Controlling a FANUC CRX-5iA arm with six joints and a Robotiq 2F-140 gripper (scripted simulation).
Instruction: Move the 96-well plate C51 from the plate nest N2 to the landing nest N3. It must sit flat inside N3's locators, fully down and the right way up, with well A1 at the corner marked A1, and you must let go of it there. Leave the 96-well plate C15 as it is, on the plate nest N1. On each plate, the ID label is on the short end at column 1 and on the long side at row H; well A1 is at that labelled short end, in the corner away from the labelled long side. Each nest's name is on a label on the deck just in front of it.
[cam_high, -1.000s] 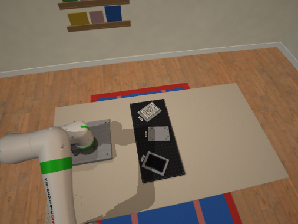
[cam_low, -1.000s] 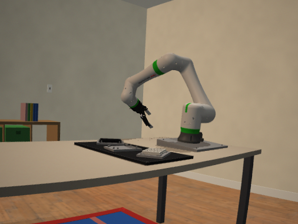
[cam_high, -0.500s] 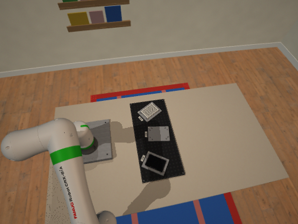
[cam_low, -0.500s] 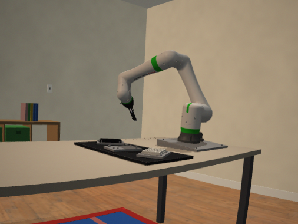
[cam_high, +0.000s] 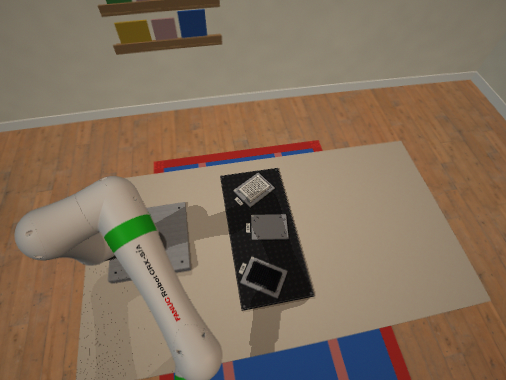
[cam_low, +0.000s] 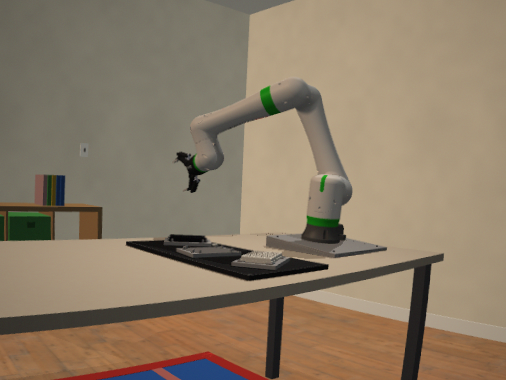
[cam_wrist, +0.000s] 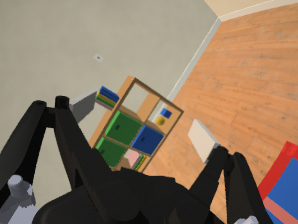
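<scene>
The white 96-well plate C51 lies 920 mm to the left of my hand, 520 mm ahead of it and 230 mm below it. Also, from my hand: landing nest N3: 710 mm to the left, 510 mm ahead, 240 mm below; N2 label: 890 mm to the left, 430 mm ahead, 240 mm below; black plate C15: 510 mm to the left, 410 mm ahead, 230 mm below.
</scene>
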